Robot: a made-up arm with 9 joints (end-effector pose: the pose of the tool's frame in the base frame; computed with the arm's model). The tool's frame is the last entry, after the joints. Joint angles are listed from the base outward.
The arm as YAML. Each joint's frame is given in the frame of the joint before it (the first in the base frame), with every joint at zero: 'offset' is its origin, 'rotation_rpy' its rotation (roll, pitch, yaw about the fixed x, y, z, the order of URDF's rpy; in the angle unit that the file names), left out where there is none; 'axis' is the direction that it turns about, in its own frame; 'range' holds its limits. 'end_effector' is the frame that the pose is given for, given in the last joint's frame.
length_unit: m
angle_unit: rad
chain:
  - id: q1
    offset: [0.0, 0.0, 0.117]
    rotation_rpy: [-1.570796, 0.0, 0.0]
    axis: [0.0, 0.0, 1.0]
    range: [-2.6, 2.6]
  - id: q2
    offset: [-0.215, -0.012, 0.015]
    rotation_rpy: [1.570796, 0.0, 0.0]
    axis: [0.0, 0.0, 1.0]
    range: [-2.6, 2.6]
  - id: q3
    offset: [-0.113, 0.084, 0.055]
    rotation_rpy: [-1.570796, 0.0, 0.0]
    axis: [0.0, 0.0, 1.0]
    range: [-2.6, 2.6]
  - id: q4
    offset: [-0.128, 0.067, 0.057]
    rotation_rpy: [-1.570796, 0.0, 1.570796]
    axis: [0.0, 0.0, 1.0]
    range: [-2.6, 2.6]
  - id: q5
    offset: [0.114, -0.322, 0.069]
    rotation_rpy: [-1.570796, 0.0, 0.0]
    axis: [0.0, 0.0, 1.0]
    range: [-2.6, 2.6]
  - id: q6
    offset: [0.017, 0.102, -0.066]
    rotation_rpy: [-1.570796, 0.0, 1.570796]
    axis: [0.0, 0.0, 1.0]
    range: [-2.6, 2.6]
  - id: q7
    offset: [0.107, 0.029, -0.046]
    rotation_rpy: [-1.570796, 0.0, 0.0]
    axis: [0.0, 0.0, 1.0]
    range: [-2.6, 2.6]
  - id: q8
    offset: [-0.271, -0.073, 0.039]
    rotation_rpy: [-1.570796, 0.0, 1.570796]
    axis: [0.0, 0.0, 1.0]
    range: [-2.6, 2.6]
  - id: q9
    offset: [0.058, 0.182, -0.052]
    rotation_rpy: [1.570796, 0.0, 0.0]
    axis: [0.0, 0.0, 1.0]
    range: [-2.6, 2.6]
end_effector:
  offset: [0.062, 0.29, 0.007]
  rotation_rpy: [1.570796, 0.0, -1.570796]
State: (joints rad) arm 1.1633 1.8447 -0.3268 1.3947 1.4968 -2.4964 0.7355 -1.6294 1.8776
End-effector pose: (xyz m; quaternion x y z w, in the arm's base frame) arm -0.7111 -0.1096 0.2589 -0.7345 0.0934 -0.5288 0.4149
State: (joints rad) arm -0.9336 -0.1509 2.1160 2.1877 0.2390 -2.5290 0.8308 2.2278 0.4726
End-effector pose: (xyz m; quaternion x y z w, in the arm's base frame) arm -0.7114 0.3852 -0.2368 -0.7559 0.3015 -0.5738 0.0918
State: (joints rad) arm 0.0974 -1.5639 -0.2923 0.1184 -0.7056 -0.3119 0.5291 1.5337 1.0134
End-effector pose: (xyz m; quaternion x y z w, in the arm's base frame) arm 0.5782 0.0599 0.1471 0.0210 0.9390 -0.3378 0.0610
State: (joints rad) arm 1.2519 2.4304 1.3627 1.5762 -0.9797 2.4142 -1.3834 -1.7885 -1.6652
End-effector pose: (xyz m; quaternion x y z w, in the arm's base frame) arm 0.4994 -0.3610 0.2764 -0.2323 0.7054 0.1384 0.6552
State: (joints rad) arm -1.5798 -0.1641 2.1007 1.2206 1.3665 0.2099 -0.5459 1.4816 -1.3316
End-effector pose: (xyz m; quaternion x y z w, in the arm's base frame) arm -0.3254 0.0640 -0.2463 0.3685 0.8194 -0.3823 0.2161
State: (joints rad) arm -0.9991 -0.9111 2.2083 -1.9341 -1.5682 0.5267 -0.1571 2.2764 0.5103
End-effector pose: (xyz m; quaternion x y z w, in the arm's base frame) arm -0.2422 -0.2130 -0.0990 0.5757 0.0425 0.2592 0.7743
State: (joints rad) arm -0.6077 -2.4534 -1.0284 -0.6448 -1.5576 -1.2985 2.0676 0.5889 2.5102
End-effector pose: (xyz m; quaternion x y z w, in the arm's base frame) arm 0.2768 -0.2395 -0.2126 -0.2844 -0.2259 -0.9296 0.0632
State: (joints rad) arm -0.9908 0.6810 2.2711 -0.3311 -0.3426 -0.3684 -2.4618 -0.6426 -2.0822
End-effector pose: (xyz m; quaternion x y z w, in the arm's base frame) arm -0.3889 0.2368 -0.5815 0.2311 -0.9306 0.2277 0.1693
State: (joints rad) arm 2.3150 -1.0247 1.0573 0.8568 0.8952 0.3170 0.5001 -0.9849 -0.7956
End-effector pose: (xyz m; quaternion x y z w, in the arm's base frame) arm 0.3502 0.8514 0.5181 -0.2238 0.8534 -0.3056 0.3580
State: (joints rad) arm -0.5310 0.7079 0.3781 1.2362 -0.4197 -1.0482 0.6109 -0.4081 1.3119
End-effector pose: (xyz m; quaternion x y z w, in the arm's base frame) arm -0.5839 0.1015 -0.4561 0.0192 0.2627 -0.4849 0.8340
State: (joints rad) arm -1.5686 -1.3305 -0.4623 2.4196 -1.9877 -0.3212 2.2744 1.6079 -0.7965
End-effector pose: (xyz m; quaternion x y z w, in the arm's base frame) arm -0.2783 0.5591 -0.5147 0.9682 -0.0312 -0.1763 0.1750
